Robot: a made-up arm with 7 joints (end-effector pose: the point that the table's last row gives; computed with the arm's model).
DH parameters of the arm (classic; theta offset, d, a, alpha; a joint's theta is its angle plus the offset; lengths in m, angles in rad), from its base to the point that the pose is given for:
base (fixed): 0 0 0 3.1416
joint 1: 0 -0.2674 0 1.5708
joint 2: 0 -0.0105 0 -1.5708
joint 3: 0 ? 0 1.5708
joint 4: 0 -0.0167 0 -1.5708
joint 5: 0 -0.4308 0 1.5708
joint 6: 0 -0.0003 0 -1.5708
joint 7: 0 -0.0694 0 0
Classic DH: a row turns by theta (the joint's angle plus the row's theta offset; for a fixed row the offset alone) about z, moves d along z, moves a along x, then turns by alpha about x.
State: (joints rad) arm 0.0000 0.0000 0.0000 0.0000 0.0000 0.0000 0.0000
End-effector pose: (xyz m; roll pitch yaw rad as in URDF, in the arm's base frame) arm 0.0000 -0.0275 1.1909 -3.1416 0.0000 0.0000
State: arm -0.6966 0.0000 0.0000 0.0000 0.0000 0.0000 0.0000
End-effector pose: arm 0.0176 -0.0211 1.1909 -3.1416 0.0000 0.6966
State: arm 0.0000 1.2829 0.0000 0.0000 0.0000 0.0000 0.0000
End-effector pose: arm 0.8855 -0.0275 0.5296 -3.1416 1.2829 0.0000
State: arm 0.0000 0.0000 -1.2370 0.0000 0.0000 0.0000 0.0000
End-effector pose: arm 0.0161 -0.0161 1.1909 -3.1416 0.0000 1.2370
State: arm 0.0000 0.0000 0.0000 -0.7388 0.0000 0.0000 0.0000
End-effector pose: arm -0.3368 -0.0275 1.0605 -3.1416 -0.7388 0.0000
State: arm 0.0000 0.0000 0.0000 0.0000 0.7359 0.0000 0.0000
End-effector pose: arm -0.0002 -0.0274 1.1909 -3.1416 0.0000 -0.7359
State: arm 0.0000 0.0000 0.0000 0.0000 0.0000 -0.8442 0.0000
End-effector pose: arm -0.0519 -0.0275 1.1676 -3.1416 -0.8442 0.0000
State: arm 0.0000 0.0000 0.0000 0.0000 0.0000 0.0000 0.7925
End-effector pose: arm 0.0000 -0.0275 1.1909 -3.1416 0.0000 -0.7925
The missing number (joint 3, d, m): -0.4233
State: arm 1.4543 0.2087 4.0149 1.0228 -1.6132 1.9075 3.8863
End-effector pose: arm 0.2083 0.1475 0.9454 1.3544 -1.4517 1.3252
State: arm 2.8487 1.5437 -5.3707 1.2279 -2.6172 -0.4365 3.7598
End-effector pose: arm -0.6645 0.2217 0.0177 0.7610 -0.9335 0.9625
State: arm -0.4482 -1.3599 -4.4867 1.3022 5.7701 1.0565 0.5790
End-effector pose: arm -0.2531 -0.6364 0.2821 -1.7120 0.3168 1.1100
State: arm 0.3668 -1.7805 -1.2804 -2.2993 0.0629 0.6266 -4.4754
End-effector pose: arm -0.2400 -0.3258 0.1495 -0.1890 -1.3423 -1.5869
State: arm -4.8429 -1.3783 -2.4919 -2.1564 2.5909 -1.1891 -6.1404
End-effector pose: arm -0.2902 0.1151 0.6196 -1.9855 -0.3193 -1.7353
